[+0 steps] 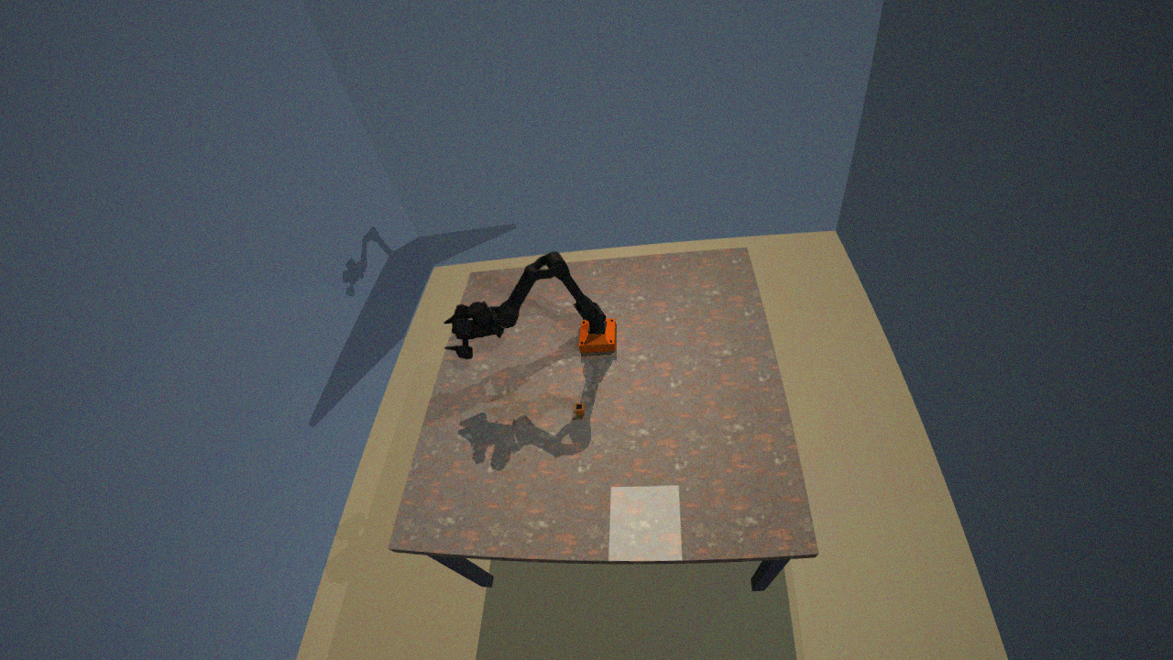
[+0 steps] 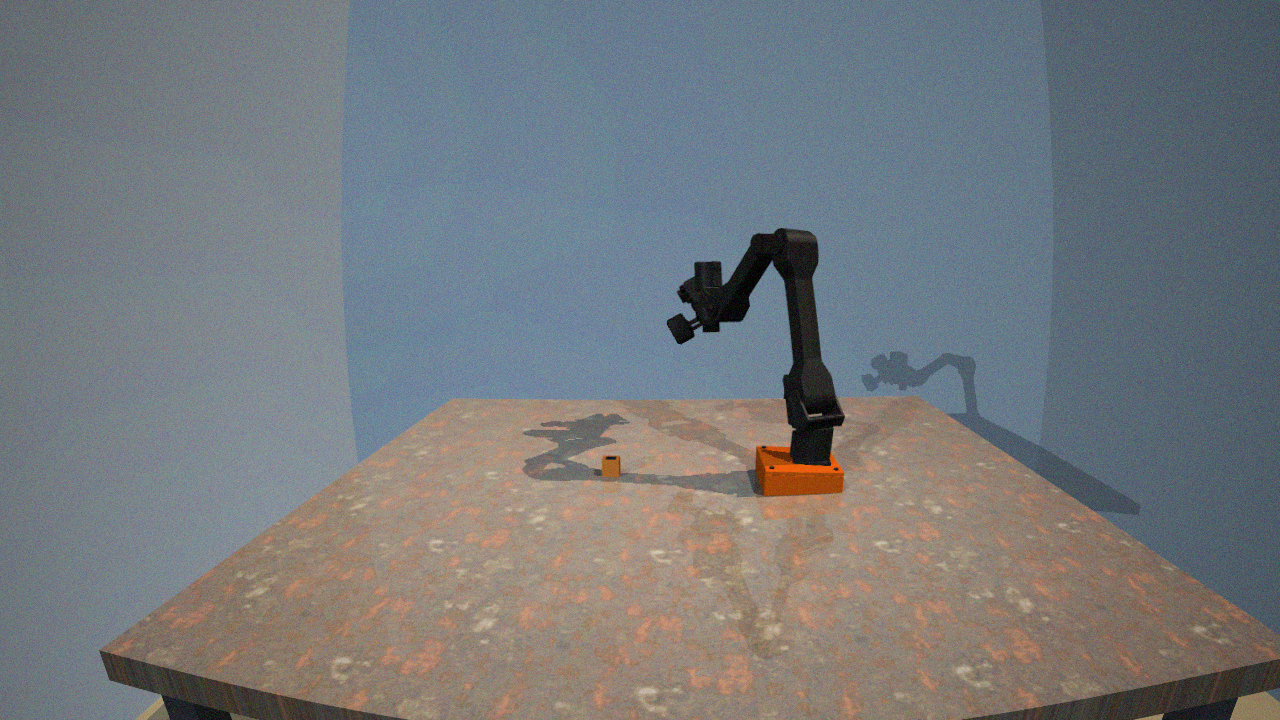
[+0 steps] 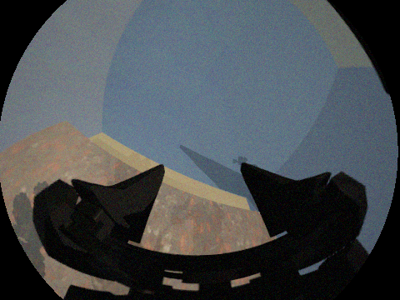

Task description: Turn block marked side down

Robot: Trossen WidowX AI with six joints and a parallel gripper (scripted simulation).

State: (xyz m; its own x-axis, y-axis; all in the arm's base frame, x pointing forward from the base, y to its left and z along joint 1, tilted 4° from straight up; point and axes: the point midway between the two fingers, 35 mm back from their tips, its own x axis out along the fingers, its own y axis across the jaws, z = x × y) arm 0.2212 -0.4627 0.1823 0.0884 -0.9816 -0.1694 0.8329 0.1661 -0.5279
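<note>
Right now the block is 140 mm ahead of my gripper tip, 480 mm to the left of it and 210 mm below it.
</note>
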